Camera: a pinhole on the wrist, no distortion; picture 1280 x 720 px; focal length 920.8 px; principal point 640.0 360.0 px. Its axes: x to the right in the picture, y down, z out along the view. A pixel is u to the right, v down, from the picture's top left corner.
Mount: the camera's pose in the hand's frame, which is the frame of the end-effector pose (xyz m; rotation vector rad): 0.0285 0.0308 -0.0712 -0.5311 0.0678 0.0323
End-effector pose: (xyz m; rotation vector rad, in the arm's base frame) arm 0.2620 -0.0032 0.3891 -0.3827 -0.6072 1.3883
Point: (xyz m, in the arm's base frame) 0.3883 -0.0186 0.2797
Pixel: behind the camera
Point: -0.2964 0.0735 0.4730
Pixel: 631 494
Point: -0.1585 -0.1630 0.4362
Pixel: 160 432
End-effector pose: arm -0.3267 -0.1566 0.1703 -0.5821 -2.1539 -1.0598
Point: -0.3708 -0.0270 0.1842
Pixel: outside the picture
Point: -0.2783 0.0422 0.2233
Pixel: 579 459
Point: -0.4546 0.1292 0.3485
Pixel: 1215 297
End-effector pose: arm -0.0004 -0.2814 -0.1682 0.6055 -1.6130 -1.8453
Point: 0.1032 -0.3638 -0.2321
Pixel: behind the camera
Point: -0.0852 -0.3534 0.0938
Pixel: outside the picture
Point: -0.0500 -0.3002 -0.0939
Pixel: 781 176
